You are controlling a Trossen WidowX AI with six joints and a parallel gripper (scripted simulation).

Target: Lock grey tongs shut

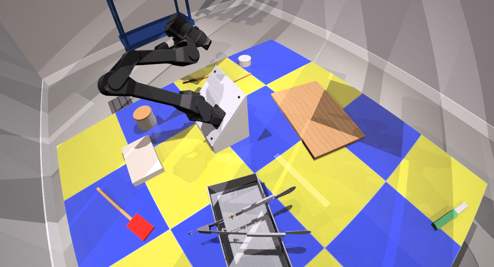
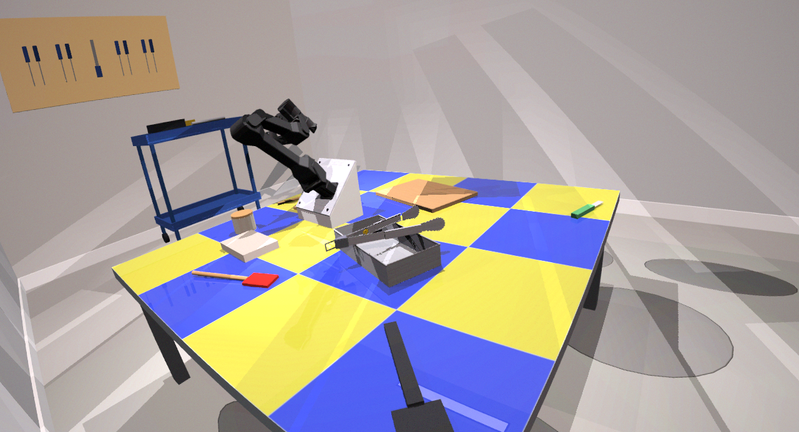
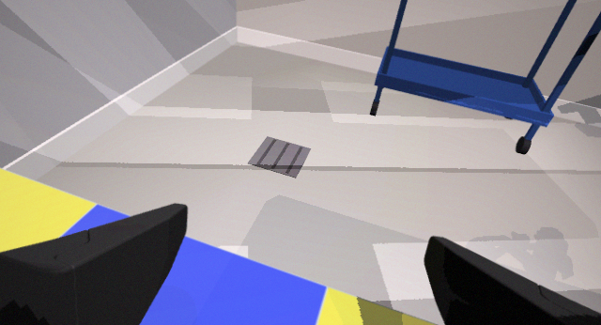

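Now: the yellow lock piece 600 mm ahead of my gripper tip, 130 mm to the right of it and 200 mm below it. Round my gripper tip: wooden board: 440 mm ahead, 380 mm to the left, 260 mm below; red spatula: 380 mm ahead, 420 mm to the right, 260 mm below; white block: 210 mm ahead, 280 mm to the right, 260 mm below.
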